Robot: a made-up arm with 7 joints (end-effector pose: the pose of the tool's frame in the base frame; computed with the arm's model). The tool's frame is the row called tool.
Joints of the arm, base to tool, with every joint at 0 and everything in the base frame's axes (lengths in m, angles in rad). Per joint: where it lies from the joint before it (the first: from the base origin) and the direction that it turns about. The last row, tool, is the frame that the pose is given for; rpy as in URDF.
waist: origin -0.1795 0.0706 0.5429 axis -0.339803 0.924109 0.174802
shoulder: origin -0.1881 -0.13 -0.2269 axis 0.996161 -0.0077 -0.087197
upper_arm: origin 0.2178 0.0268 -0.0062 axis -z
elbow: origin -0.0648 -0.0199 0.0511 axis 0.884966 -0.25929 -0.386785
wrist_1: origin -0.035 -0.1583 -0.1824 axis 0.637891 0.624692 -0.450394
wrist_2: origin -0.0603 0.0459 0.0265 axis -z
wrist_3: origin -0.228 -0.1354 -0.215 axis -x
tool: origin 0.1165 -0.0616 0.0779 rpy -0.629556 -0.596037 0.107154
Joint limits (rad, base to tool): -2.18..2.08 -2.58..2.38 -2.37..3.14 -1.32..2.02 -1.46..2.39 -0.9..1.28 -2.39..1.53
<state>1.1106 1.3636 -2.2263 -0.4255 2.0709 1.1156 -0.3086</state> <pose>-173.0 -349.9 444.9 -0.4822 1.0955 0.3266</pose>
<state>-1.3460 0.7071 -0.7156 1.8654 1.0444 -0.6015 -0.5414</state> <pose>-213.1 330.7 408.3 -2.5600 -0.1787 -1.3950</pose>
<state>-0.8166 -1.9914 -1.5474 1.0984 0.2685 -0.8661 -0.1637</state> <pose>-156.5 -366.7 333.0 -0.3904 0.0267 0.5846</pose>
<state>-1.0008 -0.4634 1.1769 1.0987 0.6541 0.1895 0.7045</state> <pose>304.0 235.1 340.9 0.7705 -0.8037 -1.9051</pose>
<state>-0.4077 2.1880 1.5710 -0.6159 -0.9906 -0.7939 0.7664</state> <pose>-422.8 -29.4 191.1 0.2984 -1.1271 0.2539</pose>
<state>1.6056 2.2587 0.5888 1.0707 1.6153 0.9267 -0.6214</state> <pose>-142.0 -230.6 788.8 -1.1312 -0.6667 0.9570</pose>
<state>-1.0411 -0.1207 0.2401 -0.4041 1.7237 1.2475 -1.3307</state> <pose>-174.2 169.9 394.2 0.9640 0.6073 -2.6013</pose>
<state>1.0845 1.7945 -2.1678 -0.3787 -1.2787 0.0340 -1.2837</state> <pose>209.1 -152.0 253.9 1.3344 -2.0271 1.0023</pose>
